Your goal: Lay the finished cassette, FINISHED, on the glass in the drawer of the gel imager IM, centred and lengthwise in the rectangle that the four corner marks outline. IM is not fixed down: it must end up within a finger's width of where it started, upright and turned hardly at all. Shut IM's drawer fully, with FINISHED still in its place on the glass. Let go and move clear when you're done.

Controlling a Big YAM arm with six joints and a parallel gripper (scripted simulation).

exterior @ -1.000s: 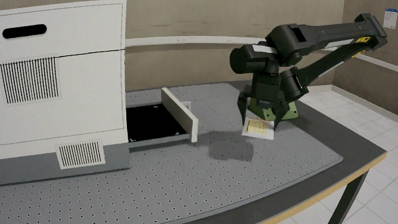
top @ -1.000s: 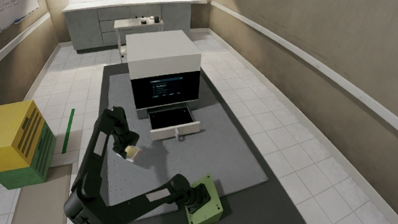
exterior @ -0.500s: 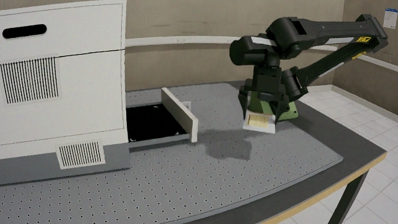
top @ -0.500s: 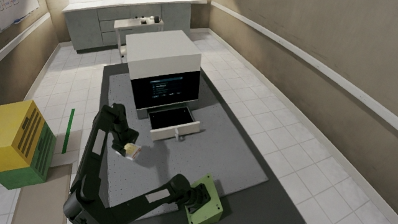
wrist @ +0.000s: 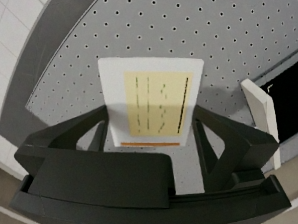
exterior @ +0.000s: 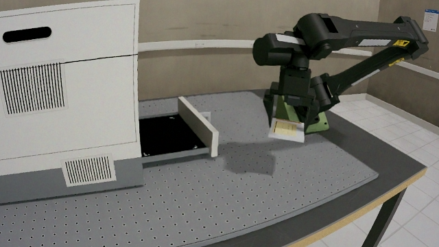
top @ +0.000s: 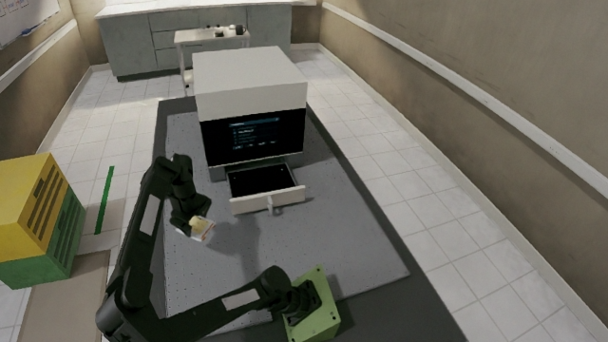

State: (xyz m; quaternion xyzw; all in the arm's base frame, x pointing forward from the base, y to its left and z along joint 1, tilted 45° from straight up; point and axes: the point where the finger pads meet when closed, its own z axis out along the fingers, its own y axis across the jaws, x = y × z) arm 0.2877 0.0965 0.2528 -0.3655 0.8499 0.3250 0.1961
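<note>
My gripper is now 230 mm short of the imager drawer, 270 mm to the left of it and 90 mm above it. Also, from my hand: cassette 10 mm to the right, 10 mm below.
</note>
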